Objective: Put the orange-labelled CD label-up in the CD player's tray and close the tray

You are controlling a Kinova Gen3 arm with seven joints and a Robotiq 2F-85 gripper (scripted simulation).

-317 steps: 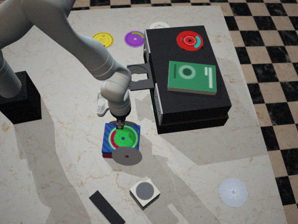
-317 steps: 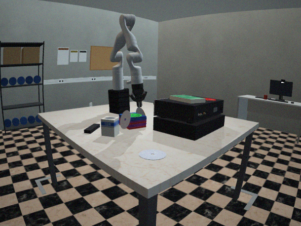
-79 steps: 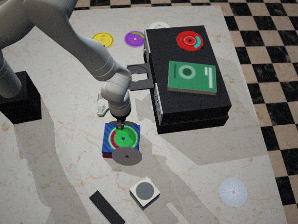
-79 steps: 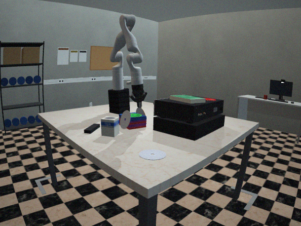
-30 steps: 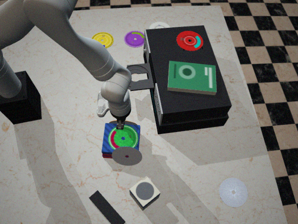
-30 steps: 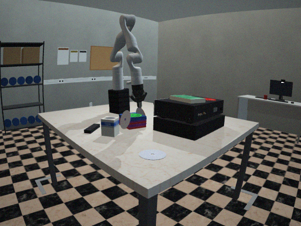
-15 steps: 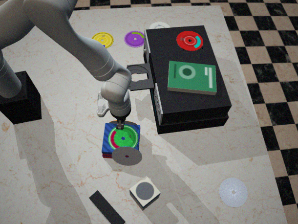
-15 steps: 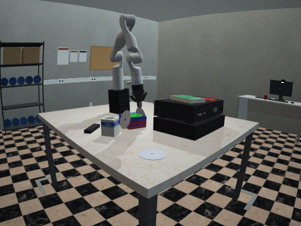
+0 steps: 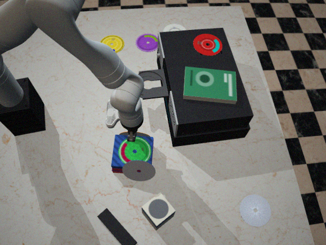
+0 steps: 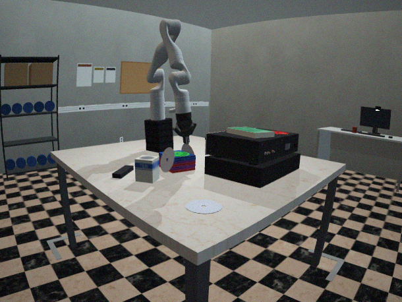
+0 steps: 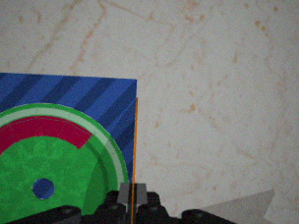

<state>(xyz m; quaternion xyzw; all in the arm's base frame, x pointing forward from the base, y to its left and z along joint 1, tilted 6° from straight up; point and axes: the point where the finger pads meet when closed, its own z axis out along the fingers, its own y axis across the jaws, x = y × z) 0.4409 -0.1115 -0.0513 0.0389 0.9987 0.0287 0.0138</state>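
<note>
Right now the orange-labelled CD is 8 cm below my hand and 1 cm to the left of it. The rest, counted from my hand: black bar (32 cm to the right, 12 cm below, 6 cm behind); then box (27 cm to the right, 9 cm below, 8 cm ahead).
</note>
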